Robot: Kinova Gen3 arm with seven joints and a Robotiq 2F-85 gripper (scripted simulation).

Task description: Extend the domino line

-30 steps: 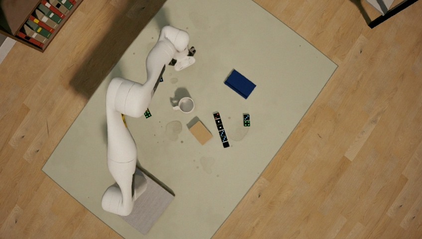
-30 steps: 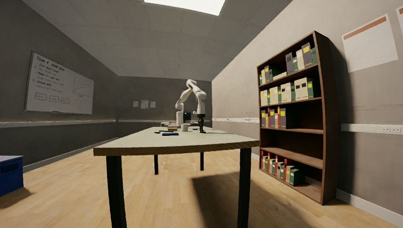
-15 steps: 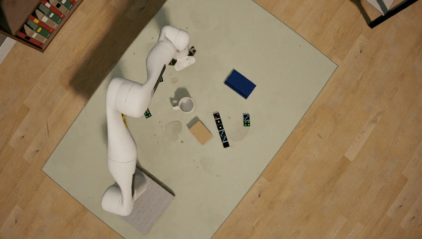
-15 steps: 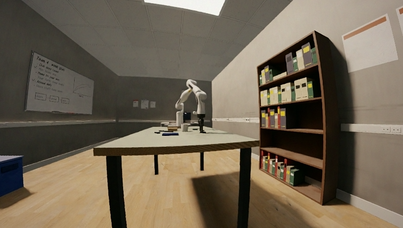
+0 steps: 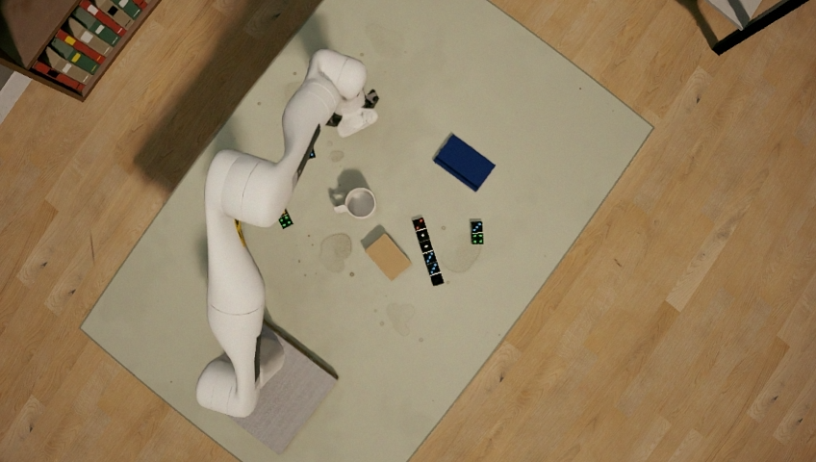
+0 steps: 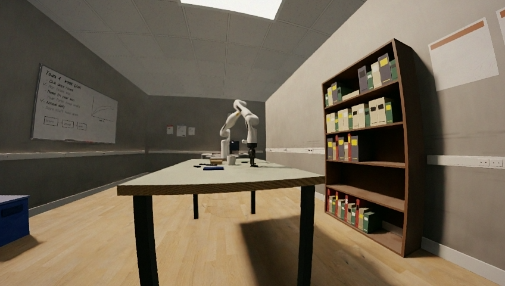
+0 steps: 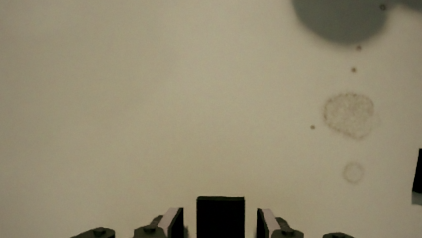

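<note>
The domino is 10 mm ahead of my hand, 10 mm to the left of it and 30 mm below it. From my hand the other things lie so: white mug (150 mm behind, 140 mm to the right); tan block (210 mm behind, 270 mm to the right, 20 mm below).
</note>
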